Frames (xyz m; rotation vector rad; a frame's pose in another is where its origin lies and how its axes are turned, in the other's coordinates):
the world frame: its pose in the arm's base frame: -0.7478 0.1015 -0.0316 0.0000 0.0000 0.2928
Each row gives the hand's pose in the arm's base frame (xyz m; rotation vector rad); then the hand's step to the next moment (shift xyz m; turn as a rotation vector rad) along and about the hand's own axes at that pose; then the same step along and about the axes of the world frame.
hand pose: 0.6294 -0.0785 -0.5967 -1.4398 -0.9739 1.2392
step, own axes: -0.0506 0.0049 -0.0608 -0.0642 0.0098 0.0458
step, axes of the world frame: 0.0322 -0.0721 0.0072 -0.0698 -0.0379 0.0035
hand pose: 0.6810 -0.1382 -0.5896 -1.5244 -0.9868 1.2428
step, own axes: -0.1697 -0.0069 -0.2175 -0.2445 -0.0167 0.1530
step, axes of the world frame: 0.1206 -0.2386 0.0685 -0.2442 -0.1391 0.0669
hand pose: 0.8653 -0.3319 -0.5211 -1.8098 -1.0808 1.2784
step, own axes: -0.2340 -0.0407 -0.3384 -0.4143 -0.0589 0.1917
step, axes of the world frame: 0.1978 -0.2797 0.2315 -0.3567 -0.2429 0.1602
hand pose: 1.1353 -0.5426 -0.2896 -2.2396 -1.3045 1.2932
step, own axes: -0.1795 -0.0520 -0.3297 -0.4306 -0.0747 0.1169
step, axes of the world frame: 0.1720 -0.0980 0.3232 -0.3088 -0.2451 0.2219
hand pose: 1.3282 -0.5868 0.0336 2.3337 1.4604 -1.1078
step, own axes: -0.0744 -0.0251 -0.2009 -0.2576 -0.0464 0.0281
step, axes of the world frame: 0.0760 0.0407 0.1977 -0.1599 -0.1314 0.1628
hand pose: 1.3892 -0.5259 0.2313 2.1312 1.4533 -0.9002
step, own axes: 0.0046 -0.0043 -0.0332 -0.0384 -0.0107 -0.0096
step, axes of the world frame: 0.0138 0.0231 0.0204 -0.0205 -0.0098 0.0341
